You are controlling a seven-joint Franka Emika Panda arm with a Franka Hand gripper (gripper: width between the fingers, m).
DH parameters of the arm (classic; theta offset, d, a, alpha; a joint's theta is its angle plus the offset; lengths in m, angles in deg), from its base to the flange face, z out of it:
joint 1: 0 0.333 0 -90
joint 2: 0 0 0 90
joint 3: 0 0.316 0.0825 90
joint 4: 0 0 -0.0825 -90
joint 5: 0 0.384 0 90
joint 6: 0 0 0.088 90
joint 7: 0 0.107 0 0
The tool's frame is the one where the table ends.
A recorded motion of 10 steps. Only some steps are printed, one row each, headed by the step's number.
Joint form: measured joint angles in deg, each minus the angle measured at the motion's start. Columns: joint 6, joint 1, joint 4, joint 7, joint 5, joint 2, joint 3.
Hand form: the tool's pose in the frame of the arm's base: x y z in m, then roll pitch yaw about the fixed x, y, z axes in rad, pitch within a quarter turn. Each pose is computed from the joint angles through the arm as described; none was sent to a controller.
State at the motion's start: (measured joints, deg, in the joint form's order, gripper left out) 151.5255 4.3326 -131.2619 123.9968 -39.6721 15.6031 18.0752
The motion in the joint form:
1: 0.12 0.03 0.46 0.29 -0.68 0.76 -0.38
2: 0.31 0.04 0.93 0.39 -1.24 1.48 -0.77
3: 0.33 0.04 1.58 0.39 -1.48 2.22 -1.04
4: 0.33 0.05 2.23 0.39 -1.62 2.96 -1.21
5: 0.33 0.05 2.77 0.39 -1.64 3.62 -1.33
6: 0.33 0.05 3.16 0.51 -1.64 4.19 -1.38
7: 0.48 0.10 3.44 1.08 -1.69 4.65 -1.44
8: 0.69 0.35 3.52 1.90 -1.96 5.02 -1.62
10: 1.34 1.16 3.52 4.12 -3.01 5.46 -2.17
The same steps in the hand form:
1: 0.4915 0.2196 0.2405 -2.9515 -0.2293 -1.2150
2: 0.4946 0.2175 0.2370 -2.9522 -0.2308 -1.2145
3: 0.4984 0.2163 0.2344 -2.9531 -0.2306 -1.2162
4: 0.5018 0.2160 0.2317 -2.9543 -0.2293 -1.2176
5: 0.5045 0.2158 0.2291 -2.9562 -0.2269 -1.2197
6: 0.5062 0.2159 0.2264 -2.9587 -0.2241 -1.2226
7: 0.5072 0.2165 0.2241 -2.9574 -0.2195 -1.2316
8: 0.5068 0.2176 0.2214 -2.9562 -0.2167 -1.2393
10: 0.5048 0.2212 0.2176 -2.9457 -0.2139 -1.2549

